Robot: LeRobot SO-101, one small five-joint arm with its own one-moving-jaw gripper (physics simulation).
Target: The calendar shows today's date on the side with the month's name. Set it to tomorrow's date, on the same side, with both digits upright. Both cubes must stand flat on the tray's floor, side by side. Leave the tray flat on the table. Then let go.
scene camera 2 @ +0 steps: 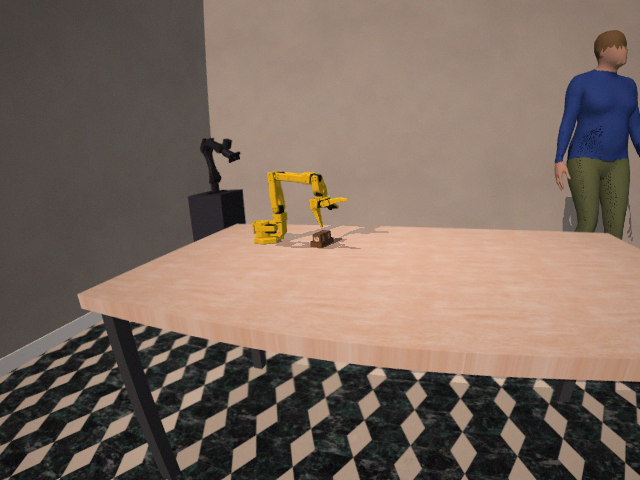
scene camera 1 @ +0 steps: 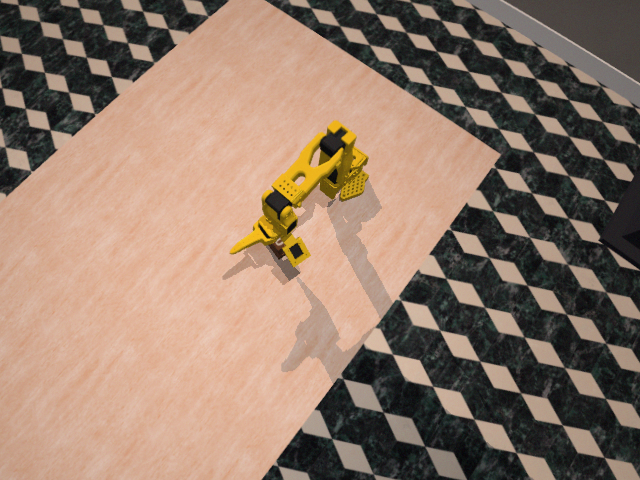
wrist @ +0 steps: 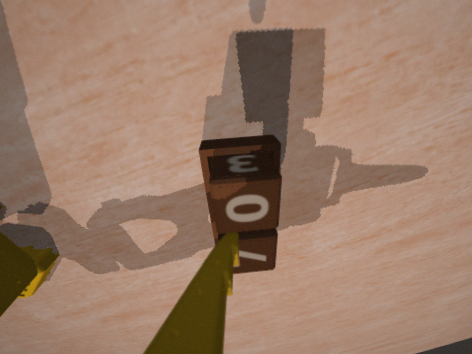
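Seen in the pictures: hand, its tool point: [scene camera 2: 322, 225] [wrist: 238, 244]; arm's base, origin of its link: [scene camera 2: 274, 240] [scene camera 1: 338, 186] [wrist: 5, 236].
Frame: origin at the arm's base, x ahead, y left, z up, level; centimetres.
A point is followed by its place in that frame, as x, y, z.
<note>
The brown calendar [scene camera 1: 277, 251] [scene camera 2: 321, 239] rests on the table beneath the arm's end. In the wrist view one cube [wrist: 244, 202] {19.7, -0.4, 4.2} shows a sideways 0 on its top face and a sideways 3 on the face towards the frame's top, behind the dark tray rim [wrist: 240, 142] {20.3, 1.3, 1.1}. The second cube [wrist: 265, 250] {19.8, -4.0, 4.2} is beside it, with a slanted pale stroke; the rest of that digit is behind the fixed jaw. Month name and front digits cannot be read. Whether both cubes stand flat is unclear. My gripper [scene camera 1: 254, 248] [scene camera 2: 333, 212] is fully open and empty, the fixed jaw's tip just above the calendar.
The arm's yellow base [scene camera 1: 354, 180] {-2.8, 2.4, 1.7} [scene camera 2: 266, 232] {-2.1, -1.3, 3.3} stands on the pale wooden table [scene camera 1: 129, 258] {43.0, -25.2, 0.0} [scene camera 2: 413, 289] {51.2, -35.4, 0.0}. Shadows of the arm fall around the calendar. Behind the table are a black arm on a dark pedestal [scene camera 2: 217, 211] and a person [scene camera 2: 602, 118] in a blue top.
</note>
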